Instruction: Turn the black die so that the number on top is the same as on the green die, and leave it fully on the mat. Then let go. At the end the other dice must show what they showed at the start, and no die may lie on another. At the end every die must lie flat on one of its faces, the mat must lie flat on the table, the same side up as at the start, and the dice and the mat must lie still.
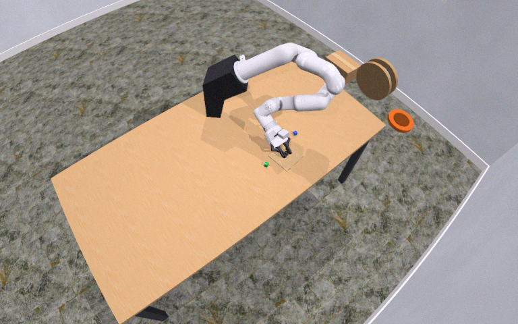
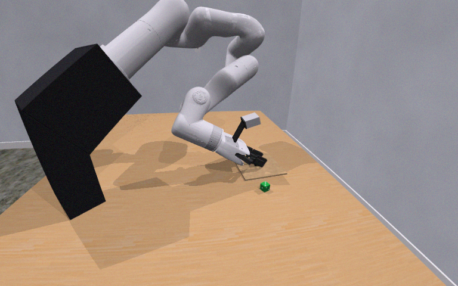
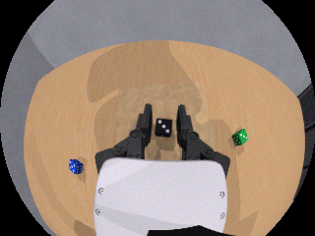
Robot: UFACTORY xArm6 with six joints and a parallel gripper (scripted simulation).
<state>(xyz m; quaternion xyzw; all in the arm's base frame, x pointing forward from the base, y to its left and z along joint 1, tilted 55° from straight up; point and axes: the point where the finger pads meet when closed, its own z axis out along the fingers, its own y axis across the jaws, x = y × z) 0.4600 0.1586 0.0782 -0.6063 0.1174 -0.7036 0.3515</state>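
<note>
The black die is 20 mm below my hand. From my hand the other things lie so: green die (40 mm ahead, 120 mm to the right, 20 mm below); then blue die (130 mm behind, 100 mm to the left, 20 mm below); then tan mat (30 mm below).
</note>
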